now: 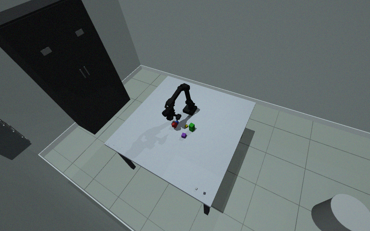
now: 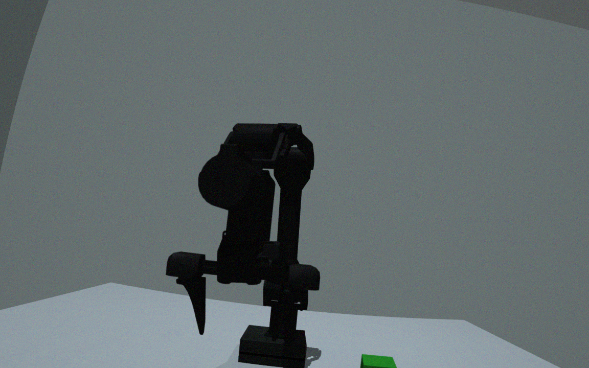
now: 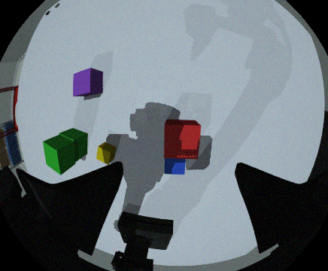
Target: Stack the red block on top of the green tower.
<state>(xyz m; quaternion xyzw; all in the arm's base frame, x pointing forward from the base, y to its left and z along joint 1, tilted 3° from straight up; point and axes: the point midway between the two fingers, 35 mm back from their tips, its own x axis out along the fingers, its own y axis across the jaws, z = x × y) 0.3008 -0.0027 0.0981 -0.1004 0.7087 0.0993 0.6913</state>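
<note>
Right now the red block is 1 cm to the right of my gripper tip and 10 cm below it. From my gripper tip the other things lie so: small yellow block 7 cm behind, 11 cm to the left, 11 cm below; purple block 4 cm ahead, 17 cm to the left, 10 cm below; blue block 5 cm behind, 1 cm to the right, 11 cm below.
</note>
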